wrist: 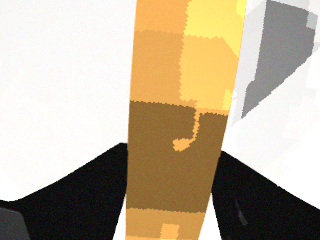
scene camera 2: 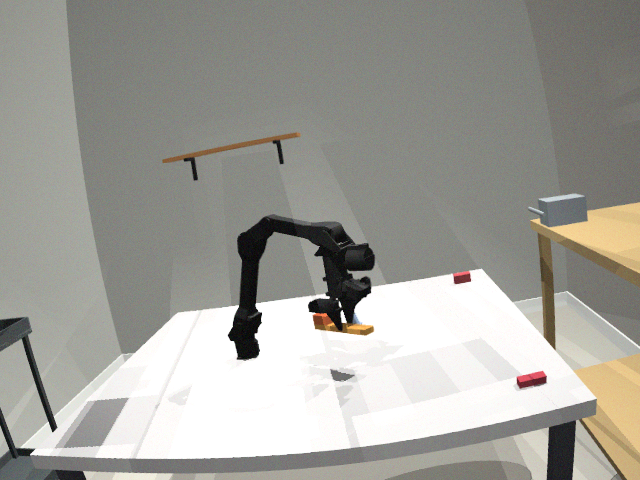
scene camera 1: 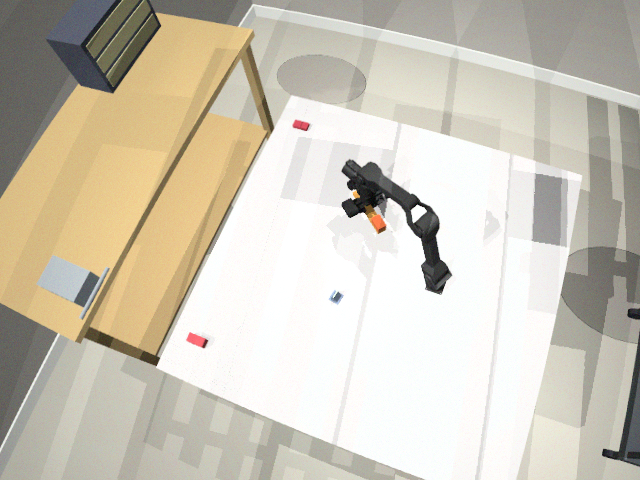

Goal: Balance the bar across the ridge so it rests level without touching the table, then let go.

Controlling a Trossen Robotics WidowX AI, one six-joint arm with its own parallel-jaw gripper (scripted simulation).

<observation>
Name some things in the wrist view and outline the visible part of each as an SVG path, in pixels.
My gripper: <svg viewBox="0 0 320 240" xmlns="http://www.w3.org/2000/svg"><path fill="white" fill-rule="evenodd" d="M221 149L211 188L213 209L215 209L217 227L219 227L221 240L320 240L319 208L313 207L308 201L305 203L300 197L292 195L287 189L281 188L281 185L273 183L273 181L268 180L268 177L260 175L256 169L248 167L243 161L235 159L235 157ZM128 143L116 144L115 147L100 153L99 156L96 156L89 163L84 163L80 168L75 169L75 172L69 172L63 179L56 180L56 183L49 184L48 187L37 189L31 195L20 197L19 200L15 201L0 200L0 240L113 240L117 221L119 221L121 215L121 207L123 207L125 195L127 195Z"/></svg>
An orange bar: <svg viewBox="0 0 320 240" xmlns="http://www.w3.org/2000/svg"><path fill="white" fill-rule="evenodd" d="M136 0L135 40L133 40L131 92L129 92L127 196L125 196L125 240L199 240L203 220L208 211L209 199L211 199L213 176L215 176L217 160L219 160L221 149L223 149L225 131L227 131L229 107L231 107L233 89L235 89L237 64L239 64L240 41L244 32L243 25L247 0Z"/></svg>
</observation>
